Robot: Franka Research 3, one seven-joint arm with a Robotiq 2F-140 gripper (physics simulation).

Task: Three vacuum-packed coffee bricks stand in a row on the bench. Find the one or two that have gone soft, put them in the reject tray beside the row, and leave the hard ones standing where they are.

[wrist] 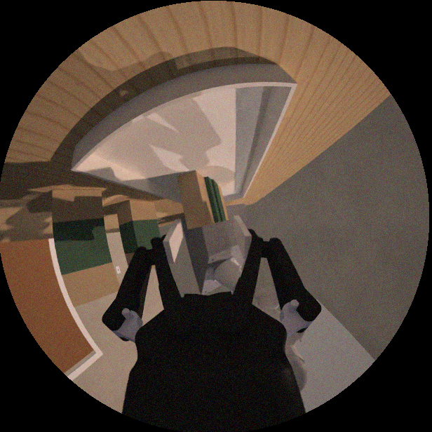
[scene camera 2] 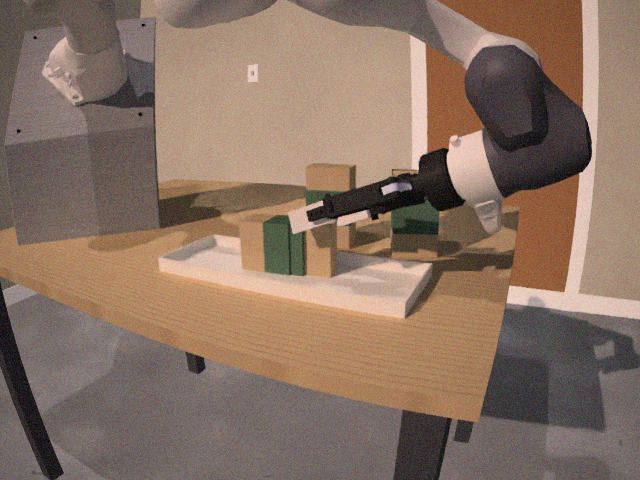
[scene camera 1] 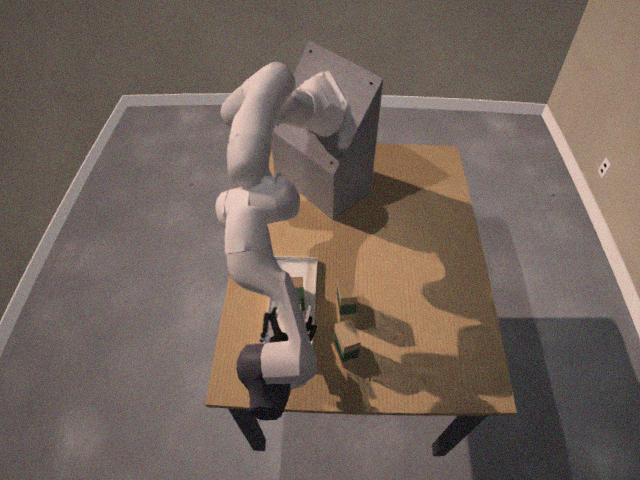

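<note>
One tan brick with a green band [scene camera 1: 299,297] [scene camera 2: 277,246] [wrist: 196,201] lies on its long side in the white reject tray [scene camera 1: 292,258] [scene camera 2: 227,276] [wrist: 270,122]. My gripper [scene camera 1: 291,312] [scene camera 2: 317,221] [wrist: 207,225] is open, with its fingers pointing towards the robot base at the upper part of this brick's end; the brick is not gripped. Two more tan-and-green bricks stand upright beside the tray: one nearer the base [scene camera 1: 348,305] [scene camera 2: 330,176] [wrist: 142,234], the other nearer the table's end [scene camera 1: 347,335] [scene camera 2: 415,219] [wrist: 82,245]. The arm partly hides the tray in scene camera 1.
The grey pedestal [scene camera 1: 305,173] [scene camera 2: 51,186] carries the arm's base at the far end of the wooden table [scene camera 1: 403,382] [scene camera 2: 336,341]. The tray lies along one side edge of the table, and its low walls stand around the lying brick.
</note>
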